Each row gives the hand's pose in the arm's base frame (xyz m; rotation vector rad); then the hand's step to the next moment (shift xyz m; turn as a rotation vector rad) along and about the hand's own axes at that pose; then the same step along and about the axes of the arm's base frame.
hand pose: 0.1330 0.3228 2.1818 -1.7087 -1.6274 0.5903
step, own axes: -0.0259 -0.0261 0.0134 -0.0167 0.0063 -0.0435
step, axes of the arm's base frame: -0.0301 -0.0239 0.0071 0.0344 -0.0237 0.0216
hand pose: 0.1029 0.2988 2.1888 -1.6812 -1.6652 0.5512
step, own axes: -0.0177 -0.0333 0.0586 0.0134 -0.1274 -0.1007
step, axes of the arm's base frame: -0.0667 -0.0092 -0.0180 -0.0133 -0.0136 0.1618
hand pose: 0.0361 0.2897 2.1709 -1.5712 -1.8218 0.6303
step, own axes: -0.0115 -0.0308 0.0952 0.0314 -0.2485 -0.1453
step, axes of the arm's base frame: -0.0897 -0.0116 -0.0443 -0.0638 -0.0186 0.2818
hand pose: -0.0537 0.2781 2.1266 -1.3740 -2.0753 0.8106
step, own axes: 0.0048 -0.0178 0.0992 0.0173 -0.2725 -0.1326
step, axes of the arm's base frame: -0.0822 -0.0204 -0.0549 -0.0826 -0.0416 0.2891
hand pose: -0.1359 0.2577 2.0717 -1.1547 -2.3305 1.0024
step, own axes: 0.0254 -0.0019 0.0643 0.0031 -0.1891 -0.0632
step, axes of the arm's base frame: -0.0536 -0.0088 -0.0428 -0.0686 -0.0486 0.1808
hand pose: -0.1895 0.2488 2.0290 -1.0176 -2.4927 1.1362
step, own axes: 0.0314 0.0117 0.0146 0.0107 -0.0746 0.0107
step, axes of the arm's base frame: -0.0239 0.0180 -0.0210 -0.0502 -0.0335 0.0464
